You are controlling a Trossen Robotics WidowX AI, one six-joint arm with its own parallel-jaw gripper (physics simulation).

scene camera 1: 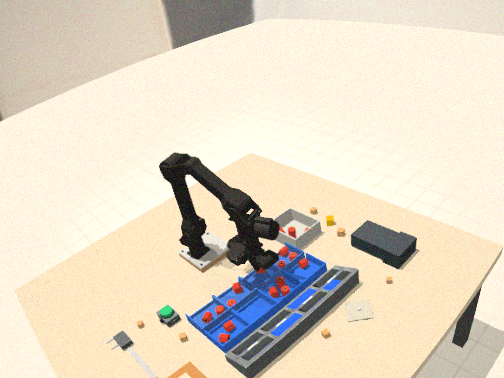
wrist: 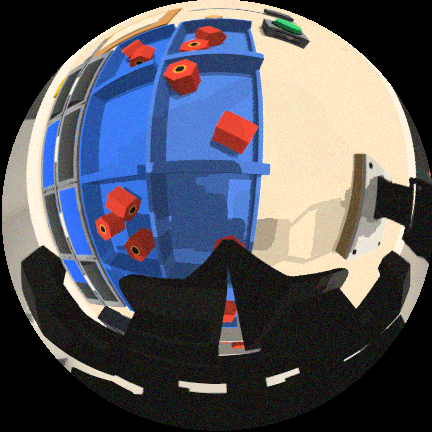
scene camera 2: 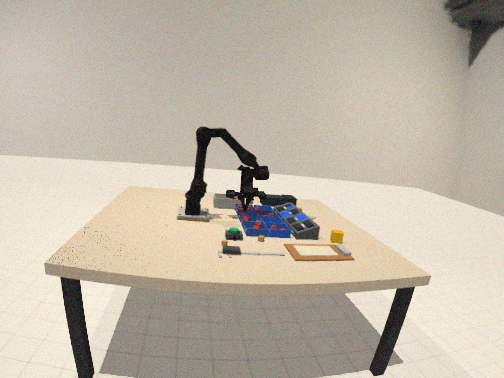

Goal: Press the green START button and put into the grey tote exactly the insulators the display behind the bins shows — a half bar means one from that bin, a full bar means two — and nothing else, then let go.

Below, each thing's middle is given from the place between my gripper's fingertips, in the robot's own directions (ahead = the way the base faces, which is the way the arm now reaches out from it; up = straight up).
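The display [scene camera 1: 292, 334] is 80 mm to the right of my hand and 220 mm ahead of it. I also see the dark box [scene camera 1: 394, 248], which is 280 mm ahead of my hand and 320 mm to the left of it, while the grey tote [scene camera 1: 289, 218] is 40 mm behind my hand and 240 mm to the left of it.
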